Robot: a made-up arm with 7 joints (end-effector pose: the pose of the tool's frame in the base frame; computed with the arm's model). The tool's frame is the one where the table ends.
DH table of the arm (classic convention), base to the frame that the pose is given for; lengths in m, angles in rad. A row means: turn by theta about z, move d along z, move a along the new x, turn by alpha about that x. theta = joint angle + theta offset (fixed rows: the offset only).
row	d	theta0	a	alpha
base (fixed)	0	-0.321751	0.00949	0
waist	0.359	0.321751	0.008	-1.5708
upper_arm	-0.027	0	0.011	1.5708
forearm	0.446	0	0.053	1.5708
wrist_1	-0.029	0	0.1	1.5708
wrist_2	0.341	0	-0.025	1.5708
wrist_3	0.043	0	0.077	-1.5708
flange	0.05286	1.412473	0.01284	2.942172
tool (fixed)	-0.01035	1.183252	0	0
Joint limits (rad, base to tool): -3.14..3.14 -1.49..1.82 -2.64..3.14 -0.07..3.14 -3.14..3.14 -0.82..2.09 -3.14..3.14
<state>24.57 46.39 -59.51 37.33 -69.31 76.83 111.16</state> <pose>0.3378 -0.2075 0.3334 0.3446 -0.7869 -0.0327 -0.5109</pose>
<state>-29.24 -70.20 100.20 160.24 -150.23 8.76 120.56</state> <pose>-0.6306 0.4893 0.6324 0.1518 -0.2753 0.8009 -0.5097</pose>
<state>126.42 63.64 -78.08 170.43 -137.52 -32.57 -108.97</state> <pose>-0.3412 0.6718 0.6350 0.7151 0.6097 -0.0898 0.3300</pose>
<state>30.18 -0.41 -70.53 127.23 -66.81 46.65 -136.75</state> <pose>0.3492 -0.2361 1.1140 0.3906 -0.6669 0.4902 0.4029</pose>
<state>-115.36 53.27 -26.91 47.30 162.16 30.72 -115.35</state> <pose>-0.3944 -0.2757 0.1730 0.0591 0.1204 0.0920 0.9867</pose>
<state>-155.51 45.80 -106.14 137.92 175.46 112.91 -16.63</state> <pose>-0.6311 -0.0998 0.9909 0.3168 -0.2530 -0.5810 -0.7057</pose>
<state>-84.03 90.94 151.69 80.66 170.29 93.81 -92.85</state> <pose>0.2807 -0.5669 0.7852 0.6051 -0.7785 0.1645 0.0282</pose>
